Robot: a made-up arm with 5 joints. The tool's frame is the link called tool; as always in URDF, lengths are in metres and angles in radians. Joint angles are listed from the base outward.
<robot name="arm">
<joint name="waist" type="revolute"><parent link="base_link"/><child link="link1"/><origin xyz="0 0 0.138" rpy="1.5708 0 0"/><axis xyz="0 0 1"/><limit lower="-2.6" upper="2.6"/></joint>
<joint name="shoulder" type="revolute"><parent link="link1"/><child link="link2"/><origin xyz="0.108 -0.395 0.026" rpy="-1.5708 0 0"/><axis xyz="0 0 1"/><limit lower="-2.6" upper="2.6"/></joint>
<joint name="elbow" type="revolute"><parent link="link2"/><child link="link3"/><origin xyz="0.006 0.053 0.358" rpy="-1.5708 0 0"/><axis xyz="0 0 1"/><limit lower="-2.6" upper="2.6"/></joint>
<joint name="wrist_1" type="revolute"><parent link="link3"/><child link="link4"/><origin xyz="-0.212 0.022 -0.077" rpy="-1.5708 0 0"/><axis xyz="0 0 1"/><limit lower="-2.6" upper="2.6"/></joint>
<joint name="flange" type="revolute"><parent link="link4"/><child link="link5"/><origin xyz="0.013 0.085 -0.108" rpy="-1.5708 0 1.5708"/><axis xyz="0 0 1"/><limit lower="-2.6" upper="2.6"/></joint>
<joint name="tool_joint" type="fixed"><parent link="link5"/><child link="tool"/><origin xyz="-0.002 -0.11 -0.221" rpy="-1.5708 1.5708 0"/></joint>
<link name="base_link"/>
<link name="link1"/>
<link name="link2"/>
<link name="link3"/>
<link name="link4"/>
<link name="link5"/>
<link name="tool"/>
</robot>
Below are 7 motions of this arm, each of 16 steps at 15 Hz.
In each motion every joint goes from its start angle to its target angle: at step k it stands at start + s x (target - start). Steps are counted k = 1, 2, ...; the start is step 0. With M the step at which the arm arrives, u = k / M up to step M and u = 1 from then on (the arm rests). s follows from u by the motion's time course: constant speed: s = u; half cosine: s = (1 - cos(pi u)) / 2; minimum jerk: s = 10 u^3 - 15 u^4 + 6 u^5.
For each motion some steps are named. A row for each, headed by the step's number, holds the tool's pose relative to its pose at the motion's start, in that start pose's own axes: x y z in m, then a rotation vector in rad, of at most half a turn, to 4 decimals.
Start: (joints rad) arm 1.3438 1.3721 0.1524 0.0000 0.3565
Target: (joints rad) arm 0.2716 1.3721 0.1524 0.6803 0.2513
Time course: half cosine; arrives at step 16
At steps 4, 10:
4: -0.0091 0.0063 -0.0430 0.1658 0.0622 -0.0583
10: -0.0687 0.1011 -0.1866 0.7388 0.4036 -0.2246

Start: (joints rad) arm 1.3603 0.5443 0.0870 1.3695 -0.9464
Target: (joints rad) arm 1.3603 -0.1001 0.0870 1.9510 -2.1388
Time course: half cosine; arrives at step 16
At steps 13, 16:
13: -0.2268 -0.0132 0.1993 0.9672 -1.1642 -0.1473
16: -0.2615 -0.0088 0.2099 1.0276 -1.2875 -0.0979

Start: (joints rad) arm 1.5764 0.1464 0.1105 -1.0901 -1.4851
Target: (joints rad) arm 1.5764 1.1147 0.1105 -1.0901 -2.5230
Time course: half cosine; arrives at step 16
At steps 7, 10, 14, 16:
7: -0.0764 0.0401 -0.0237 0.3925 0.3822 -0.0860
10: -0.1253 0.0649 -0.0155 0.6561 0.6349 -0.2471
14: -0.1589 0.0828 0.0046 0.8758 0.8403 -0.4717
16: -0.1625 0.0849 0.0079 0.9039 0.8659 -0.5089

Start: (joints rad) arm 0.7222 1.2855 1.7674 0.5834 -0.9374
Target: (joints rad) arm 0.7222 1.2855 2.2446 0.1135 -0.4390
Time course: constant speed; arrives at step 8
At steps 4, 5, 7, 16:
4: -0.0029 0.0047 -0.0420 -0.3545 0.3182 0.0056
5: -0.0053 0.0049 -0.0513 -0.4339 0.4008 0.0159
7: -0.0115 0.0049 -0.0685 -0.5795 0.5685 0.0479
16: -0.0153 0.0048 -0.0764 -0.6451 0.6533 0.0697

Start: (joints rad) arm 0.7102 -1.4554 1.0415 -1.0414 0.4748
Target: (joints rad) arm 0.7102 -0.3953 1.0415 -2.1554 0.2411
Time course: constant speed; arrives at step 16
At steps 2, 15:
2: 0.0092 0.0469 0.0043 -0.0218 0.0005 0.2302
15: -0.2406 0.2645 -0.0071 0.1534 0.3497 1.7150

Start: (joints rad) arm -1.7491 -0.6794 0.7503 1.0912 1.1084
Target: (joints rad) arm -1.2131 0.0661 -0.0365 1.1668 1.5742
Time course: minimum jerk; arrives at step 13
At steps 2, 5, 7, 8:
2: 0.0065 0.0039 -0.0009 0.0139 -0.0278 -0.0113
5: 0.0696 0.0435 0.0028 0.1586 -0.2708 -0.1214
7: 0.1391 0.0868 0.0355 0.3426 -0.5051 -0.2467
8: 0.1710 0.1053 0.0634 0.4415 -0.6104 -0.3088

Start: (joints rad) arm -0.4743 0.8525 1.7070 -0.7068 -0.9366
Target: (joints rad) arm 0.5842 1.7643 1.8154 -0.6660 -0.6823
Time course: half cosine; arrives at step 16
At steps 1, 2, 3, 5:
1: 0.0001 -0.0011 -0.0008 -0.0119 -0.0070 -0.0060
2: 0.0003 -0.0043 -0.0031 -0.0468 -0.0278 -0.0243
3: 0.0008 -0.0097 -0.0065 -0.1023 -0.0619 -0.0556
5: 0.0022 -0.0268 -0.0137 -0.2595 -0.1654 -0.1604

